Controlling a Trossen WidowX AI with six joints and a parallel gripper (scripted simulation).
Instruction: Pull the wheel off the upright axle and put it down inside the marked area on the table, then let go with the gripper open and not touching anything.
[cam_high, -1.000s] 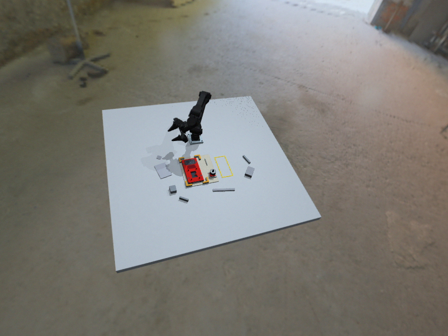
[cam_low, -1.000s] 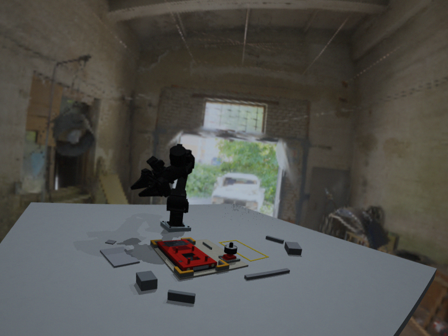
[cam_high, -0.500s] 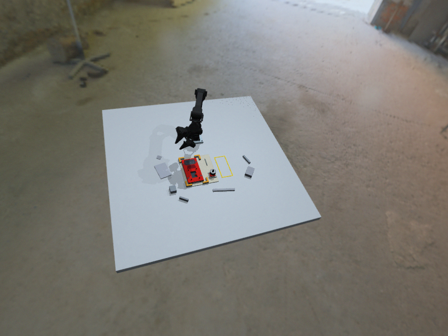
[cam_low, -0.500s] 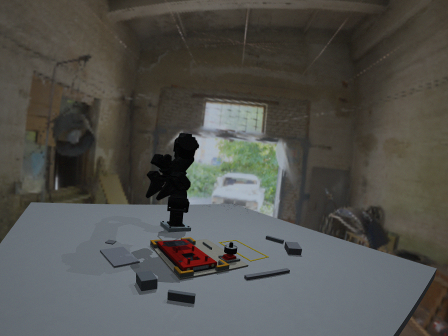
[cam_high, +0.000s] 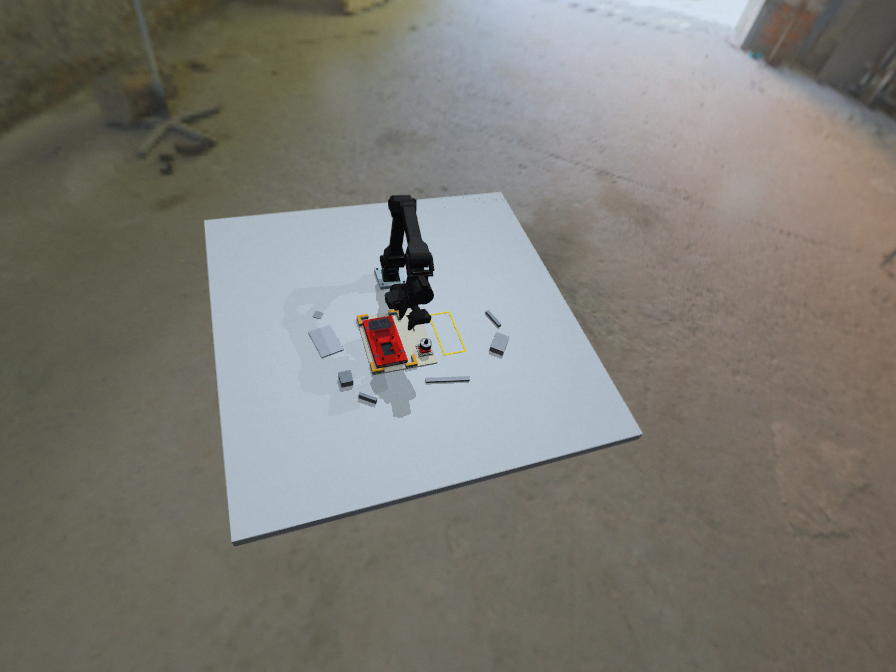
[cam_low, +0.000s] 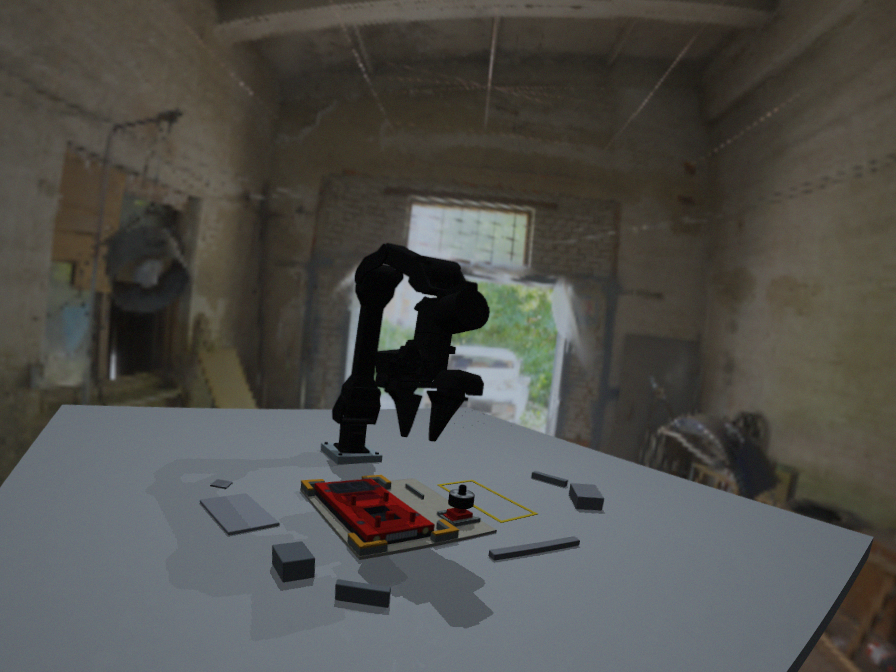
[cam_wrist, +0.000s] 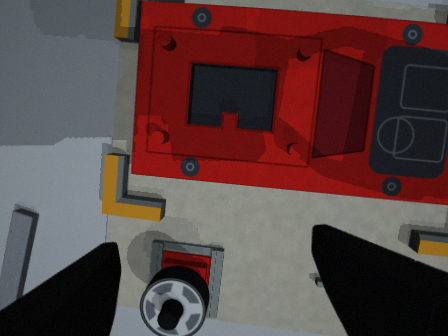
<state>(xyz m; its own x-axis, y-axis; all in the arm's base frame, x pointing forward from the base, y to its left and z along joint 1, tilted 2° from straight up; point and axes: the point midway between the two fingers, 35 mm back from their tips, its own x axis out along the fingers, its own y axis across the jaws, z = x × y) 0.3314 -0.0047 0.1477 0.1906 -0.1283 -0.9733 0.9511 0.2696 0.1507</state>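
The wheel is 2 cm ahead of my gripper tip, 8 cm to the left of it and 10 cm below it. Also, from my gripper tip: flat plate 6 cm behind, 26 cm to the right, 13 cm below; long bar 15 cm ahead, 13 cm to the left, 13 cm below; upright axle 2 cm ahead, 8 cm to the left, 10 cm below.
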